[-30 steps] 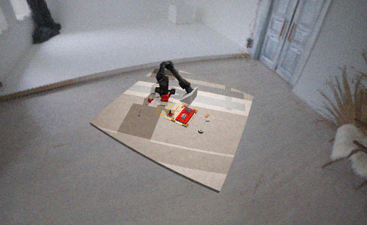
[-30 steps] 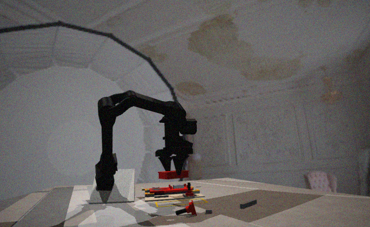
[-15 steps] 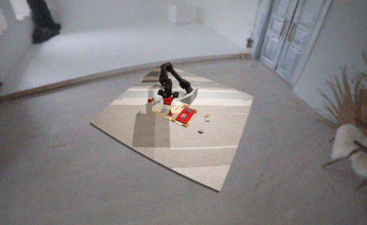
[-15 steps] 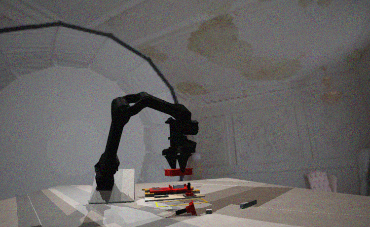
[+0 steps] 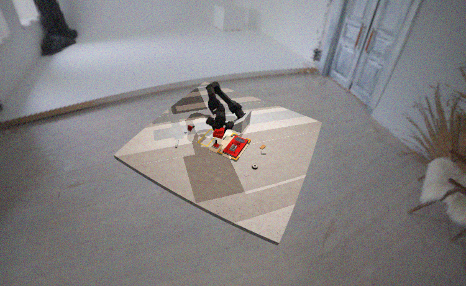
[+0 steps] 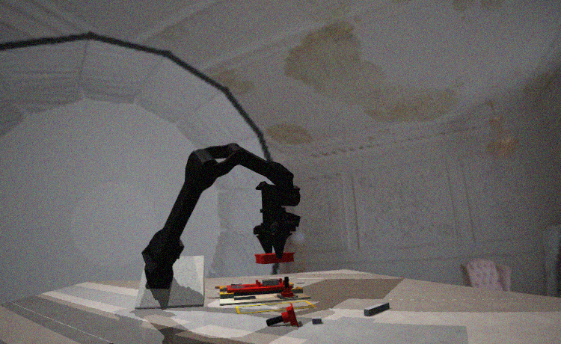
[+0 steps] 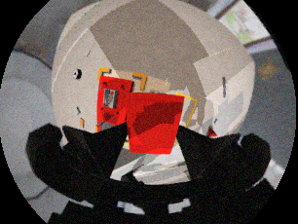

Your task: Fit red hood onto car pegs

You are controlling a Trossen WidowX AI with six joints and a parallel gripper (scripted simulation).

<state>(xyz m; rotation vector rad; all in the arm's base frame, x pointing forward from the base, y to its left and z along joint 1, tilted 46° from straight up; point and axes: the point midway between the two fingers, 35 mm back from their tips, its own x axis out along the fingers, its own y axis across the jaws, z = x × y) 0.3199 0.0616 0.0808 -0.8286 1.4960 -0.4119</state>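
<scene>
My gripper tip is now 13 cm to the right of the grey engine block and 9 cm above it. From my gripper tip the other things lie so: red hood (right at my gripper tip); black-and-white wheel (6 cm ahead, 33 cm to the left, 11 cm below).
</scene>
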